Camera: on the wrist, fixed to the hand. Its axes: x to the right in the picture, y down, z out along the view.
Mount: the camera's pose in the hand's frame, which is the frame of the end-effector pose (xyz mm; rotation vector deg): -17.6 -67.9 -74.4 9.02 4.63 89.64
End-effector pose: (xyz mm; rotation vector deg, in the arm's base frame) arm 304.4 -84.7 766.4 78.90 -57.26 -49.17
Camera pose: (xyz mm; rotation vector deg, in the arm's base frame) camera 372.3 -43.4 702.1 22.10 -94.21 26.19
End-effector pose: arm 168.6 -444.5 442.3 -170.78 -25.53 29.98
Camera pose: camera 160.1 -387.2 526.6 141.21 -106.18 -22.20
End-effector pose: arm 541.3 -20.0 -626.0 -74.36 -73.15 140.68
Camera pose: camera 586.4 63.7 -588.4 86.20 -8.69 -84.97
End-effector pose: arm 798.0 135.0 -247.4 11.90 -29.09 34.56
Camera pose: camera 854.8 96.1 -323.0 -6.84 -27.17 124.25
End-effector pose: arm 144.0 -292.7 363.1 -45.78 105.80 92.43
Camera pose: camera 204.4 -372.0 340.4 -42.85 -117.80 -88.24
